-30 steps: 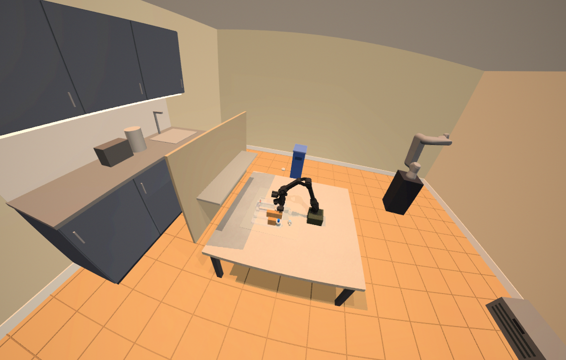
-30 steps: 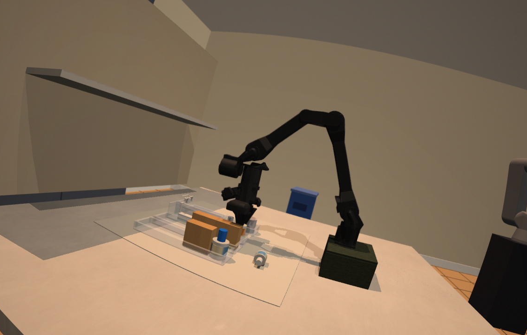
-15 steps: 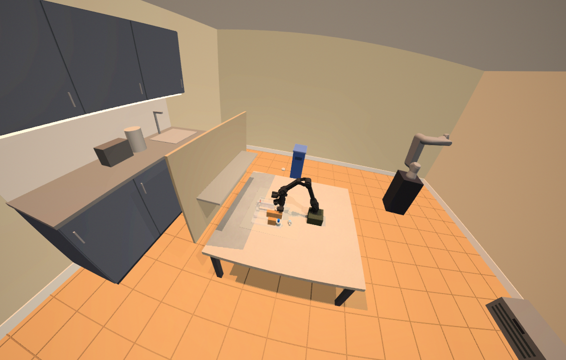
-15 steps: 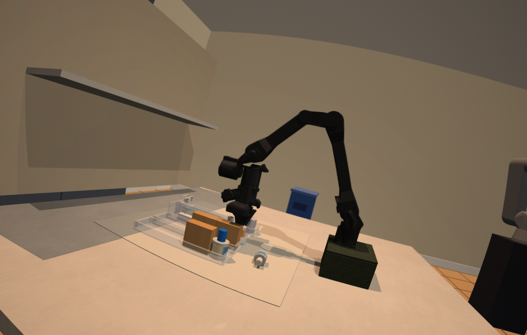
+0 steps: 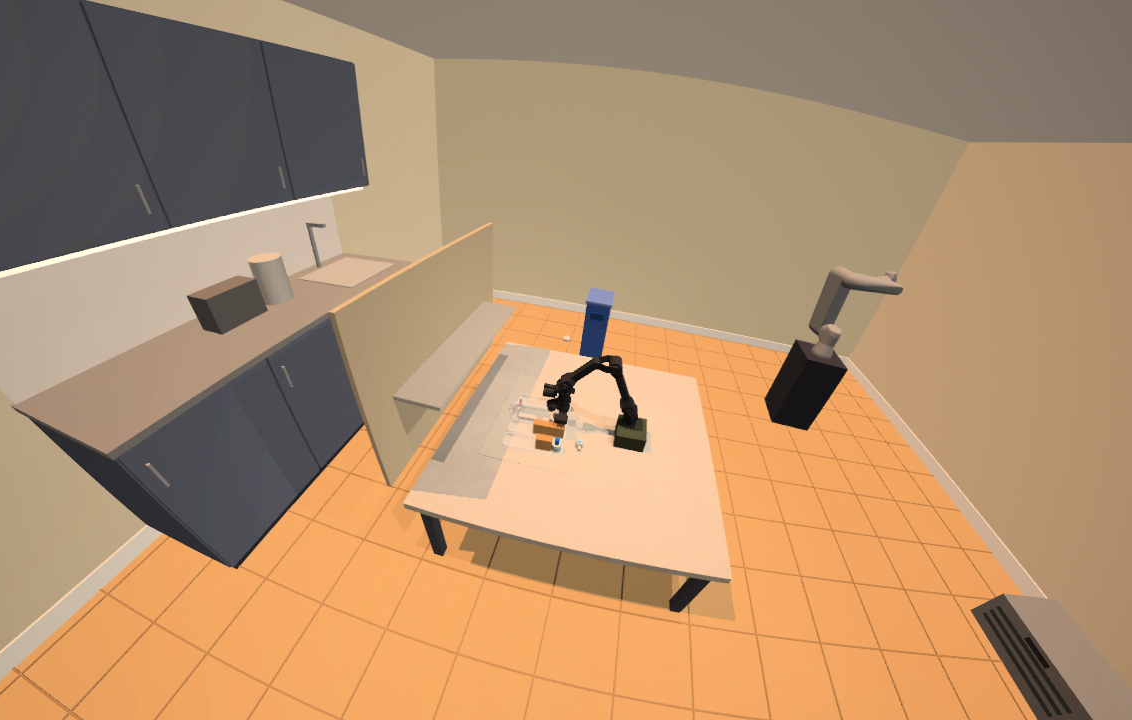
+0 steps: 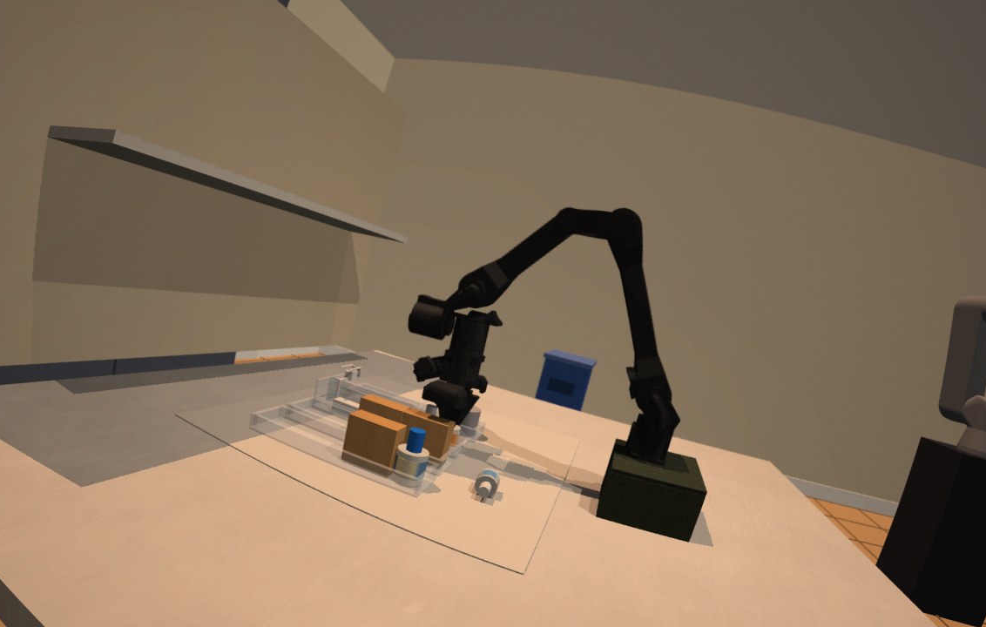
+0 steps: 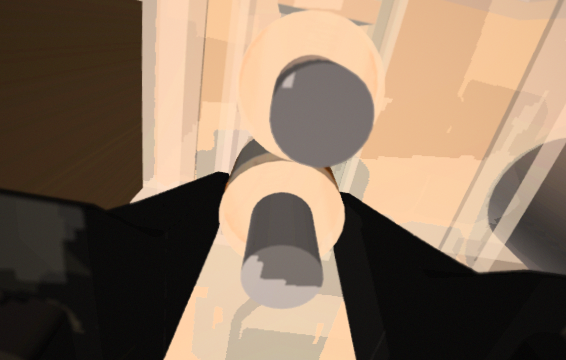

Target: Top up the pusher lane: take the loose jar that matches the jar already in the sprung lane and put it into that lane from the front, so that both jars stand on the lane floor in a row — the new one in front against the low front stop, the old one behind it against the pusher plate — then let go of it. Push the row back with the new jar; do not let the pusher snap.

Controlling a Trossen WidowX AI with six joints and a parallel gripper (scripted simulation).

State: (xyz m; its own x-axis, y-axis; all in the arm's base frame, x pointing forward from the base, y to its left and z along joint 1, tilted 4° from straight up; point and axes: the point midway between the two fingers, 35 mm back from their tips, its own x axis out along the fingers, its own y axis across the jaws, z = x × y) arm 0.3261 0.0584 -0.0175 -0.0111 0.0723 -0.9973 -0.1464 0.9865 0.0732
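Now: the grey jar 120 mm to the right of my gripper tip and 30 mm ahead of it. Round my gripper tip: shelf (500 mm ahead, 340 mm above, 20 mm to the left).
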